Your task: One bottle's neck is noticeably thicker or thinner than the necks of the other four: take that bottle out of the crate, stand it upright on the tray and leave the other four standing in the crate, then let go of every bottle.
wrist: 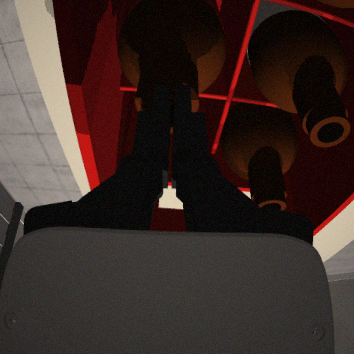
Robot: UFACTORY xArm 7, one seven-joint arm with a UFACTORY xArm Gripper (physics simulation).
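Places are measured from the arm's base along level axes (x ahead, y left, z up), in centimetres.
Where they show: gripper, fingertip midpoint: (172,106).
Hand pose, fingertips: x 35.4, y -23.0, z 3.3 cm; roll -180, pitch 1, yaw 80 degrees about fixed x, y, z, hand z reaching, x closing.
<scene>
After its pixels a point has its place.
My gripper (172,106) {x 35.4, y -23.1, z 3.3 cm} is shut and empty, its black fingertips together in front of the mouth of a dark brown bottle (210,57) {x 35.5, y -21.0, z -1.0 cm} at upper left, hiding much of its rim. A second bottle (280,60) {x 36.2, y -16.6, z -1.3 cm} stands at upper right, with its neck and open mouth showing. A third bottle (260,132) {x 43.4, y -17.4, z -1.9 cm} stands below it, right of the fingers. A sliver of a fourth bottle (340,2) {x 31.8, y -13.1, z -1.1 cm} shows at the top right corner. They stand in the red crate (88,157) {x 37.3, y -28.0, z 4.5 cm}. Neck thicknesses are hard to compare here. The tray does not show.
Thin red dividers (240,60) {x 37.5, y -18.8, z -3.6 cm} separate the crate's compartments. The crate's left wall runs close beside the fingers. A cream surface (55,90) {x 44.3, y -40.0, z -13.0 cm} borders the crate, with grey tiled floor (20,120) beyond it at left.
</scene>
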